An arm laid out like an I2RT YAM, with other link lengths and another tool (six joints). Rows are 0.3 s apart.
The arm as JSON. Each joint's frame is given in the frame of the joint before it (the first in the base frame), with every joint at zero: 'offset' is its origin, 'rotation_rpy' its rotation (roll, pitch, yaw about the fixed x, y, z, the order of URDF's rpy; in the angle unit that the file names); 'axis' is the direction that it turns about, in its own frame. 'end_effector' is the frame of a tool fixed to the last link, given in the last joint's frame.
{
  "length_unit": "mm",
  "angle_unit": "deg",
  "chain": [
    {
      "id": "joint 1",
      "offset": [
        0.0,
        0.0,
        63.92
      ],
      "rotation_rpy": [
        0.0,
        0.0,
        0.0
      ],
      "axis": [
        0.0,
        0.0,
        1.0
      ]
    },
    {
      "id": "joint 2",
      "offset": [
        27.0,
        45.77,
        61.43
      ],
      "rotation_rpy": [
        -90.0,
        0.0,
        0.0
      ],
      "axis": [
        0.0,
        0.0,
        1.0
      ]
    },
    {
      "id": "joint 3",
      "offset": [
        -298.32,
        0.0,
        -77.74
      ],
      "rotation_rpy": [
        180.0,
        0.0,
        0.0
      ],
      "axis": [
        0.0,
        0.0,
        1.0
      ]
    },
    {
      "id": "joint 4",
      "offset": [
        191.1,
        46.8,
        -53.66
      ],
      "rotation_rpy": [
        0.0,
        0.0,
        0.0
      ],
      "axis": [
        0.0,
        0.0,
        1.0
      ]
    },
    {
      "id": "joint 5",
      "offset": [
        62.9,
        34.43,
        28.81
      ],
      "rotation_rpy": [
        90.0,
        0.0,
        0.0
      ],
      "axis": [
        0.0,
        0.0,
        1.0
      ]
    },
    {
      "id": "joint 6",
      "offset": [
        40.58,
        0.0,
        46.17
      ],
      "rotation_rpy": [
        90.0,
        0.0,
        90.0
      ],
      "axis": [
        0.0,
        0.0,
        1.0
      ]
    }
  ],
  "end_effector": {
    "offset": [
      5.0,
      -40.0,
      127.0
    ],
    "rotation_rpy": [
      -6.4,
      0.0,
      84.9
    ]
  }
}
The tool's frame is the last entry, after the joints.
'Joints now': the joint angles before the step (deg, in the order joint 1, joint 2, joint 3, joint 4, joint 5, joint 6). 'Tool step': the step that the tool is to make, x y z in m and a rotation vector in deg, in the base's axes. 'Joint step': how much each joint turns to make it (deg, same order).
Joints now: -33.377, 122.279, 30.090, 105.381, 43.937, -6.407
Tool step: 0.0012, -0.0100, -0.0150, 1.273, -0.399, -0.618
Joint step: -0.978, 3.025, 1.359, 0.011, -0.078, 1.841
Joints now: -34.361, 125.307, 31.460, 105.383, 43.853, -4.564
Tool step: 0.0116, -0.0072, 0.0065, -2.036, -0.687, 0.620
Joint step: -0.381, 1.352, 3.979, 0.063, -1.262, -1.416
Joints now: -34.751, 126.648, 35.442, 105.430, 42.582, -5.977
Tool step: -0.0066, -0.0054, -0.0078, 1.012, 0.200, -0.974
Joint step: -1.015, 0.785, -0.533, -0.074, 0.126, 0.953
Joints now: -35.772, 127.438, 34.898, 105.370, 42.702, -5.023
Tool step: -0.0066, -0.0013, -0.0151, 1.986, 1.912, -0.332
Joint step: -0.702, 1.051, -2.247, 0.088, -0.270, 0.733
